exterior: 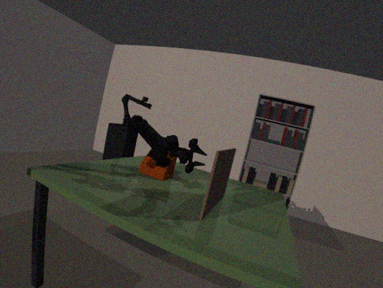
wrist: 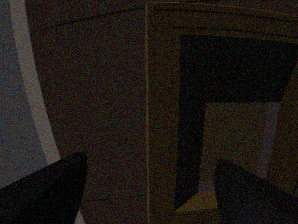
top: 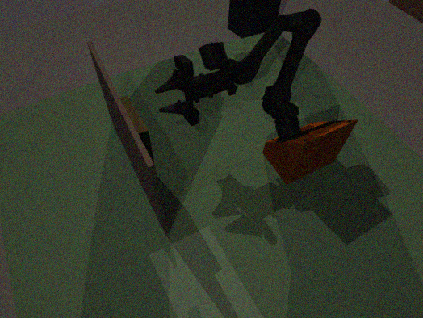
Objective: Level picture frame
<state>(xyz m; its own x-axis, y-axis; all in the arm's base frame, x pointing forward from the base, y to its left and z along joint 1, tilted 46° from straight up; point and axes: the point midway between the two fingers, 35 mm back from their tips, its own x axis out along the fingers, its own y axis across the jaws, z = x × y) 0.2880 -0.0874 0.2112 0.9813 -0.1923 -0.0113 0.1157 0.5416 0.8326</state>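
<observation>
Right now the picture frame is 90 mm ahead of my gripper tip, 60 mm below it and 10 mm to the left of it. Also, from my gripper tip: wall panel: 90 mm ahead, 70 mm below.
</observation>
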